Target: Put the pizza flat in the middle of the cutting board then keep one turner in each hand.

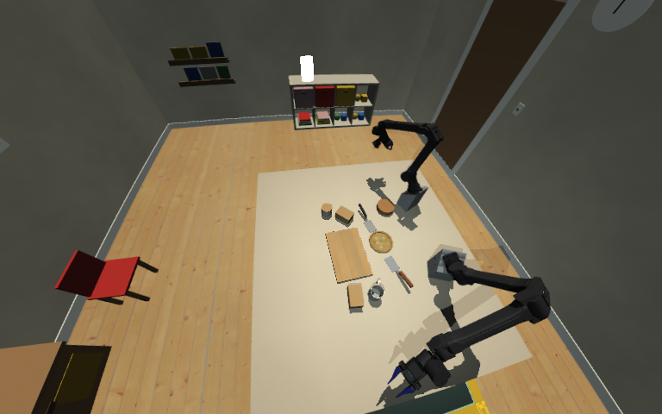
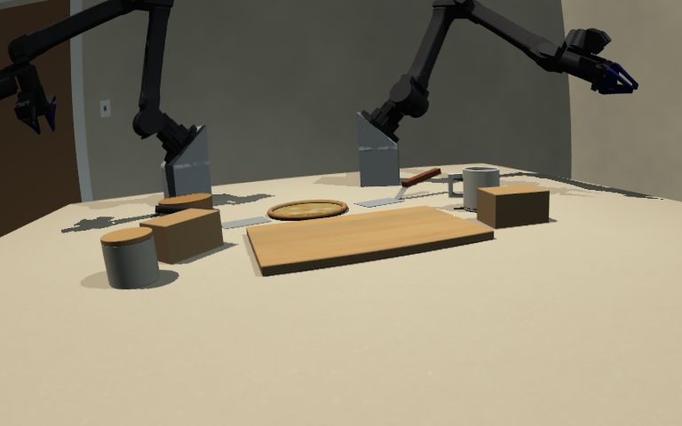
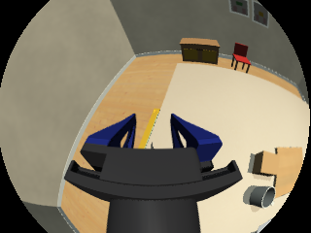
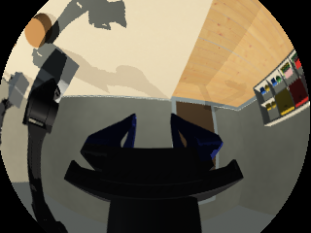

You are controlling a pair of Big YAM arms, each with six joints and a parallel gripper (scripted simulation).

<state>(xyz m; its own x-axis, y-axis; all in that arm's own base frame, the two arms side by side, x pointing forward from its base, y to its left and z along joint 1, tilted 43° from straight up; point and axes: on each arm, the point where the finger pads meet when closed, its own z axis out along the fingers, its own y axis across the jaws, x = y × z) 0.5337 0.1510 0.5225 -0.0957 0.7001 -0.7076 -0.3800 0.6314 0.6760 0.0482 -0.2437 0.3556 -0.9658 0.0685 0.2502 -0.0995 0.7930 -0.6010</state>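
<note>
My left hand is 290 mm past the brown-handled turner, 520 mm to the left of it and 250 mm above it. Round my left hand: pizza: 240 mm behind, 750 mm to the right, 270 mm below; cutting board: 20 mm ahead, 700 mm to the right, 270 mm below; black-handled turner: 170 mm behind, 980 mm to the right, 250 mm below.
Now: the black-handled turner 50 cm to the left of my right hand, 30 cm ahead of it and 24 cm below it. From my right hand the other things lie so: pizza: 73 cm to the left, 27 cm below, 23 cm ahead; then cutting board: 78 cm to the left, 49 cm ahead, 26 cm below; then lidded canister: 59 cm ahead, 42 cm to the left, 24 cm below.
</note>
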